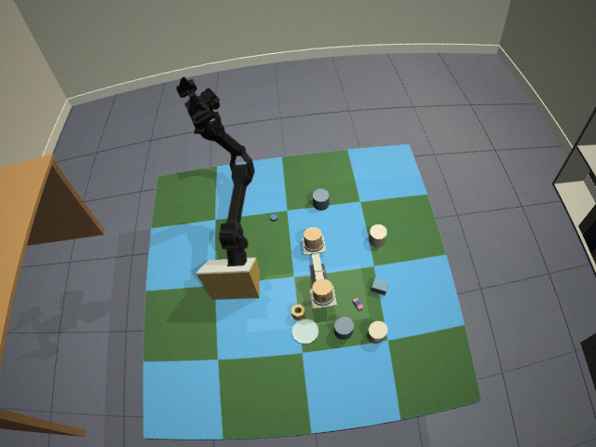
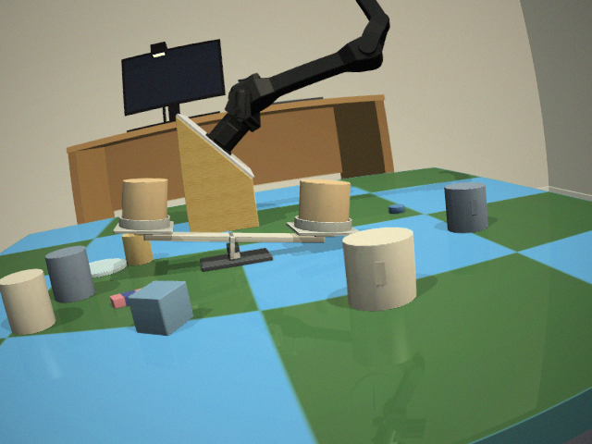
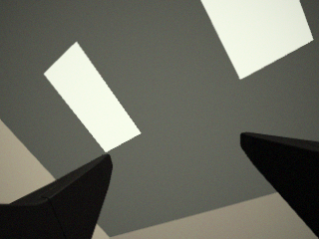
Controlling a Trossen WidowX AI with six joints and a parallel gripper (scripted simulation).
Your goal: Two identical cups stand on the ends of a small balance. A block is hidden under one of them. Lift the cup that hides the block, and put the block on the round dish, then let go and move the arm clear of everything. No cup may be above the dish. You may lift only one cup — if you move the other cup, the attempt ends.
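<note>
Now: gripper tip 750 mm above the grey block, 340 mm short of it and 120 mm to the left of it. The rest, counted from my gripper tip: pale round dish 790 mm below, 490 mm to the right, 280 mm ahead; blue disc 790 mm below, 170 mm ahead, 40 mm to the left; pink-and-blue piece 790 mm below, 490 mm ahead, 390 mm to the right.
</note>
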